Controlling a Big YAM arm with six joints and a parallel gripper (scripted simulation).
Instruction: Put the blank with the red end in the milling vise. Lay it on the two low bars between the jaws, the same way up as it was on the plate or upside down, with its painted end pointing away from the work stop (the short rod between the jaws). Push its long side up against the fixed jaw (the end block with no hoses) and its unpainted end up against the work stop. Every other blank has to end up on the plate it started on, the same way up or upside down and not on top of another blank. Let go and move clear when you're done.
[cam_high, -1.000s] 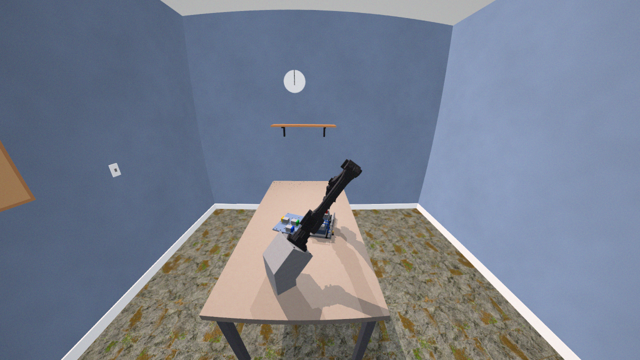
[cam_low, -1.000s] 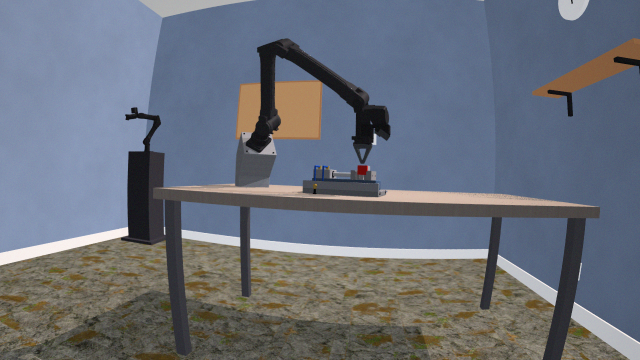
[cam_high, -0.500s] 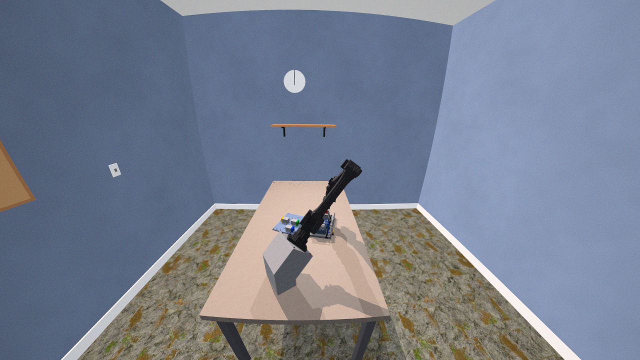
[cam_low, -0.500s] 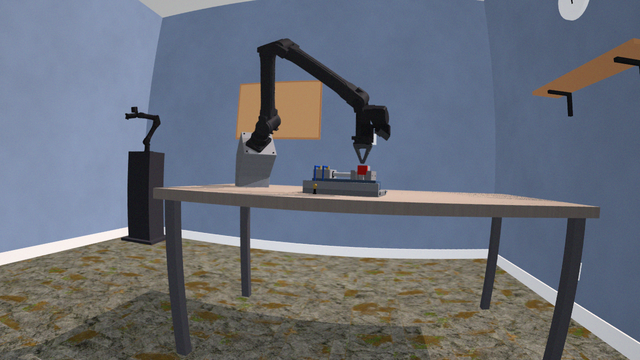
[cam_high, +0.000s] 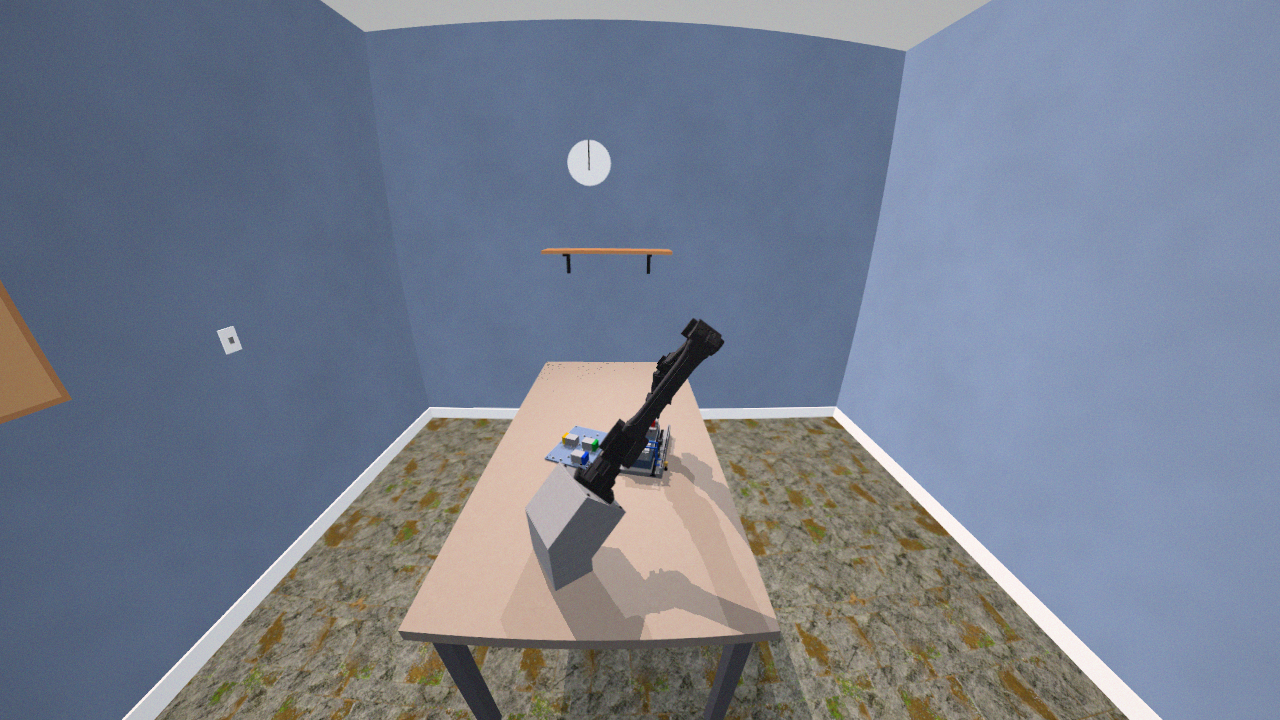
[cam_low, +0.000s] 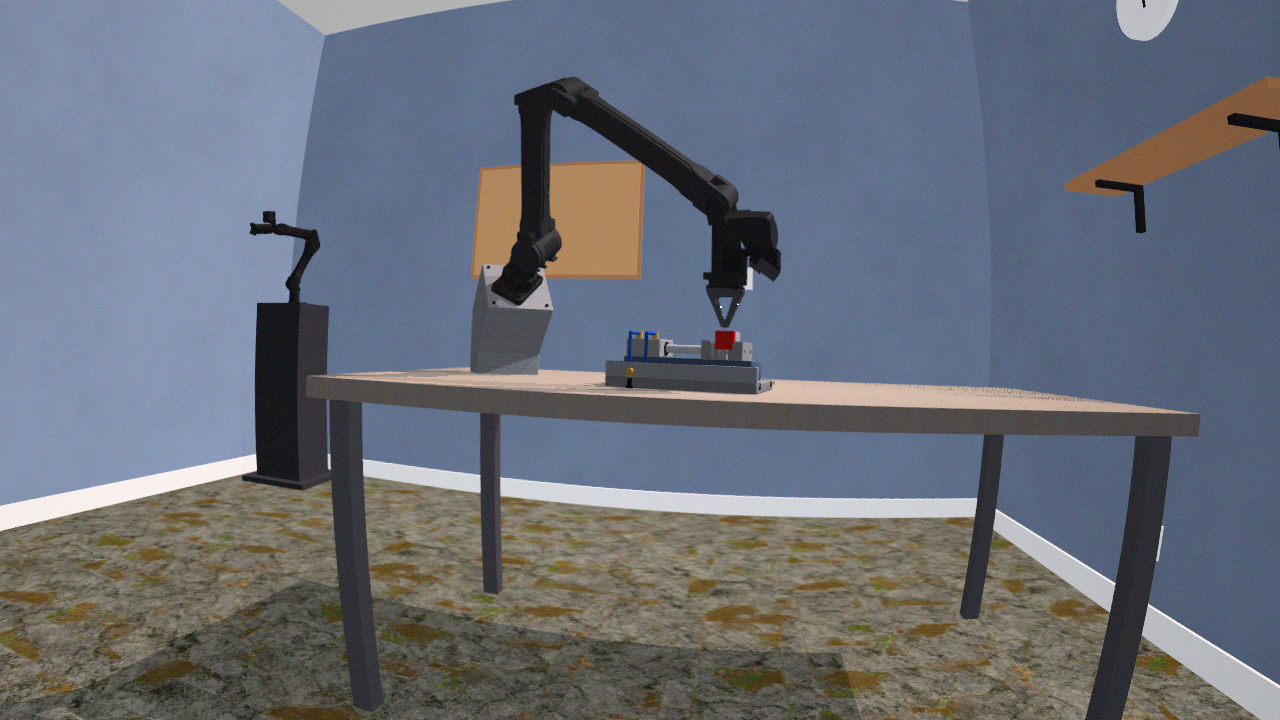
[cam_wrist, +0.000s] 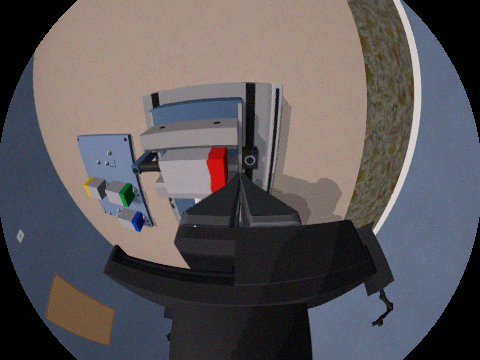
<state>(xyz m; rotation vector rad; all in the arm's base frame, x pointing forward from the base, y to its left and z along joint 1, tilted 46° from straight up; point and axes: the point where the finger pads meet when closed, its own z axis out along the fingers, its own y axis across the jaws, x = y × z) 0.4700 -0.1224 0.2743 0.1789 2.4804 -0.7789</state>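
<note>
My hand is 100 mm to the right of the work stop, 40 mm above it and 30 mm short of it. The rest, counted from my hand: green-ended blank: 280 mm to the left, 100 mm below, 20 mm behind; then blue plate: 320 mm to the left, 130 mm below; then vise: 90 mm below, 70 mm to the left, 60 mm behind.
</note>
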